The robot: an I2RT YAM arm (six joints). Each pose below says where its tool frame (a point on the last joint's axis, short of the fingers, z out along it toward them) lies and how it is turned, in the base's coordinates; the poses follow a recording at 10 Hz.
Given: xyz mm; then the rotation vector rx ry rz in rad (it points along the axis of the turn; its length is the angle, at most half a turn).
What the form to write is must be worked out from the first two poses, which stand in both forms.
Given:
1: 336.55 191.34 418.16 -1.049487 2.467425 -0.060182
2: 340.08 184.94 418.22 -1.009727 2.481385 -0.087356
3: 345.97 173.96 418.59 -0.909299 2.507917 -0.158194
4: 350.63 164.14 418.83 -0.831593 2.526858 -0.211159
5: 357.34 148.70 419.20 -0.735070 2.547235 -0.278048
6: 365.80 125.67 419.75 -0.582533 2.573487 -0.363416
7: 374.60 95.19 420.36 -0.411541 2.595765 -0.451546
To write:
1: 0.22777 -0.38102 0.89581 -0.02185 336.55 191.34 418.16
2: 0.22857 -0.36674 0.90125 -0.03173 340.08 184.94 418.22
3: 0.23247 -0.33094 0.91276 -0.05757 345.97 173.96 418.59
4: 0.23432 -0.30295 0.92054 -0.07693 350.63 164.14 418.83
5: 0.23570 -0.26798 0.92863 -0.10137 357.34 148.70 419.20
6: 0.23677 -0.21249 0.93873 -0.13256 365.80 125.67 419.75
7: 0.23522 -0.15000 0.94609 -0.16458 374.60 95.19 420.36
